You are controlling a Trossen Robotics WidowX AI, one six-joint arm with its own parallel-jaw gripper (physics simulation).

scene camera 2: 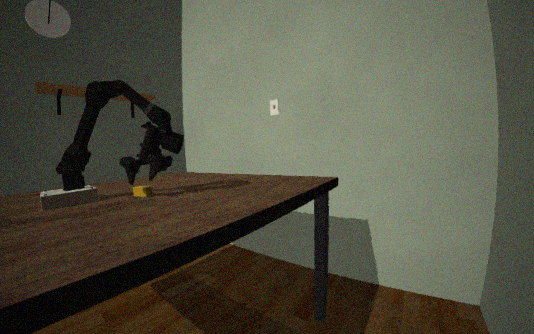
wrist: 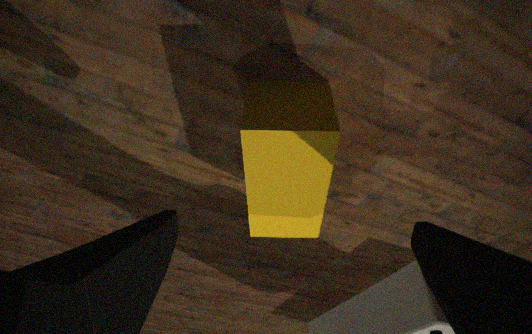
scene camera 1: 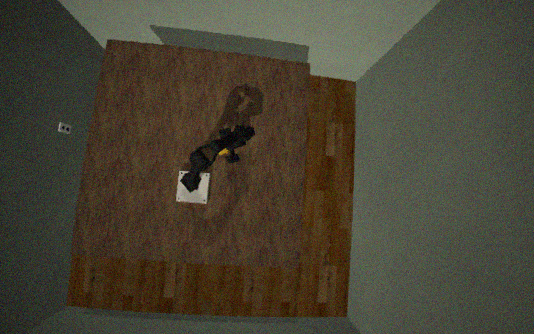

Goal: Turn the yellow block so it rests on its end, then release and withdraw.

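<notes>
There is a yellow block that I can see, and I can see my gripper too. The wrist view is another place where my gripper appears.
</notes>
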